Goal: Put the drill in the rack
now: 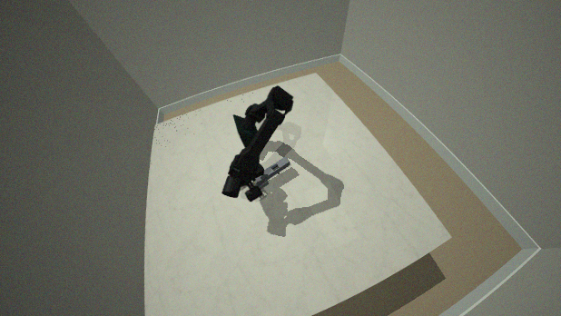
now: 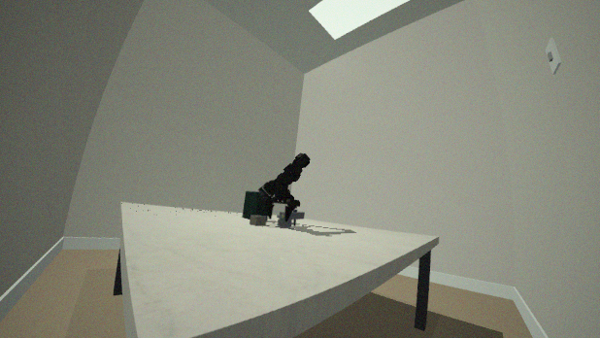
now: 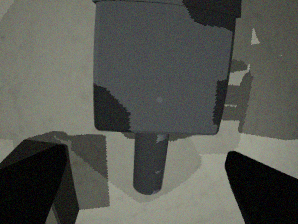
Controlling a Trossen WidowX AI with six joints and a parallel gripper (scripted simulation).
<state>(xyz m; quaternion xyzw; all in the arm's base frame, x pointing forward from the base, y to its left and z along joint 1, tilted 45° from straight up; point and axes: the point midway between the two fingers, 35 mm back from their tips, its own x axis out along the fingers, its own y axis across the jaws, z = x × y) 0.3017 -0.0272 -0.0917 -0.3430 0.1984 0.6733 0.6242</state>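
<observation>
My gripper tip is 60 mm to the right of the drill, 20 mm below it and 10 mm past it. From my gripper tip the other things lie so: grey rack 60 mm to the right, 60 mm behind, 10 mm below; dark key 140 mm to the left, 30 mm behind, 20 mm above.
</observation>
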